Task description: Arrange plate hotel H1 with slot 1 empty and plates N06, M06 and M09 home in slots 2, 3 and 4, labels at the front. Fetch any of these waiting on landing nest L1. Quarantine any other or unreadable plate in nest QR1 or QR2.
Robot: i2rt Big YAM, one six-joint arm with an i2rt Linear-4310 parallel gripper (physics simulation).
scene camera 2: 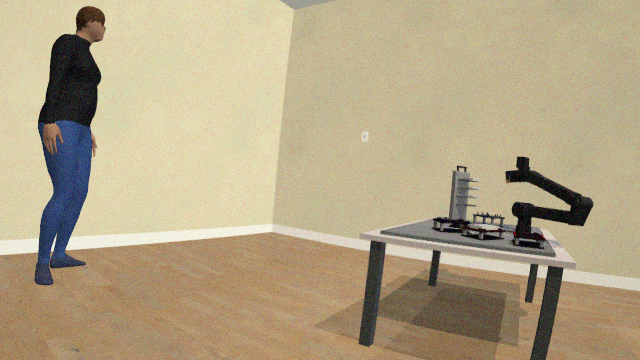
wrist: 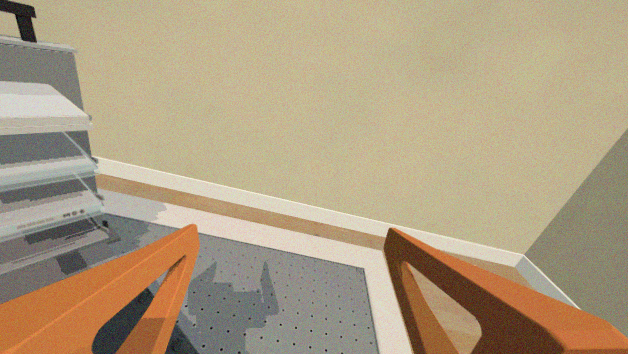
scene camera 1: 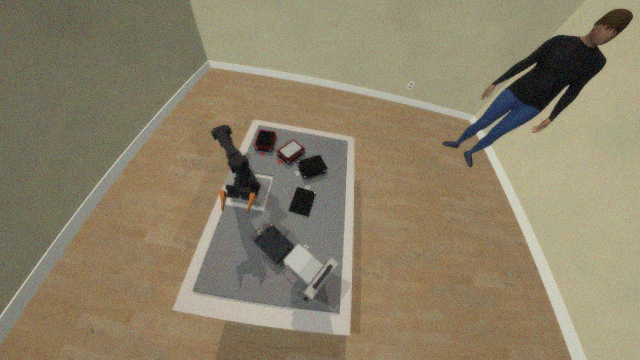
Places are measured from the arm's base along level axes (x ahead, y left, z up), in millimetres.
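Pixels of known places: gripper, fingertip midpoint: (wrist: 296,236) (scene camera 1: 234,211).
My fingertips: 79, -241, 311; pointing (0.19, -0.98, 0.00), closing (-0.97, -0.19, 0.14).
Note:
Behind a point stands the place of what it marks, as x, y, z.
The plate hotel (scene camera 1: 322,278) @(455, -414, 366) (scene camera 2: 459,195) (wrist: 55,65) @(419, -444, 308) stands upright on the mat. Its shelves show at the left edge of the wrist view, cut off by the frame. A white slab (wrist: 40,107) @(351, -363, 286) lies at the upper level there; whether it is a plate or a shelf I cannot tell. No plate label is readable. A white plate (scene camera 1: 291,149) @(165, 340, 61) (scene camera 2: 484,227) @(149, 406, 57) sits on a red-edged nest. Another red-edged nest (scene camera 1: 265,140) @(-33, 382, 46) (scene camera 2: 528,238) @(-42, 478, 41) shows no plate. My gripper (scene camera 1: 236,209) @(79, -241, 311) (wrist: 296,236) @(79, -241, 311) is open and empty, high above the table and apart from the hotel.
Two black nests (scene camera 1: 312,166) @(330, 242, 57) (scene camera 1: 302,201) @(319, 2, 19) stand near the table's middle. A dark rectangular platform (scene camera 1: 274,244) @(236, -284, 66) lies in front of the hotel. The grey perforated mat (scene camera 1: 225,270) @(30, -447, 7) (wrist: 310,320) @(21, -416, 7) has a white table border around it. A person (scene camera 1: 560,75) (scene camera 2: 75,85) stands away from the table.

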